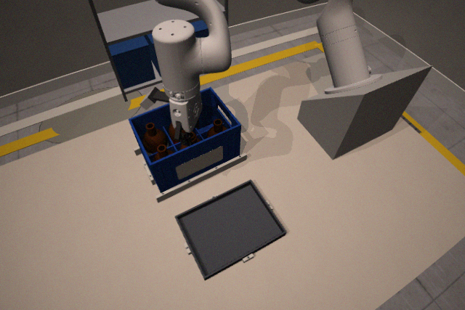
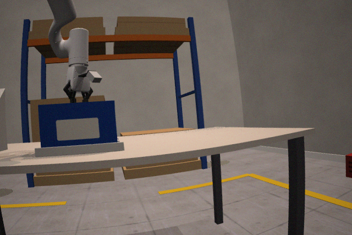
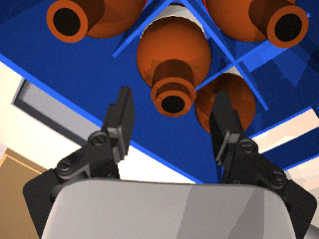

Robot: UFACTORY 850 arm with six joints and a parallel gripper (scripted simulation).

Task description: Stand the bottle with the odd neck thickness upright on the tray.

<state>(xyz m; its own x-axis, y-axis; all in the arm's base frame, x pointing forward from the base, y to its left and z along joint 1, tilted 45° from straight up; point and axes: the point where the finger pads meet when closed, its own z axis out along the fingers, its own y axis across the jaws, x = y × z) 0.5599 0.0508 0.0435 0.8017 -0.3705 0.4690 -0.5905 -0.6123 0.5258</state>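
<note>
My gripper is now 9 cm above the brown bottle. Round my hand: dark grey tray 23 cm to the left, 17 cm below, 3 cm behind; crate 10 cm below, 4 cm to the right, 1 cm ahead.
</note>
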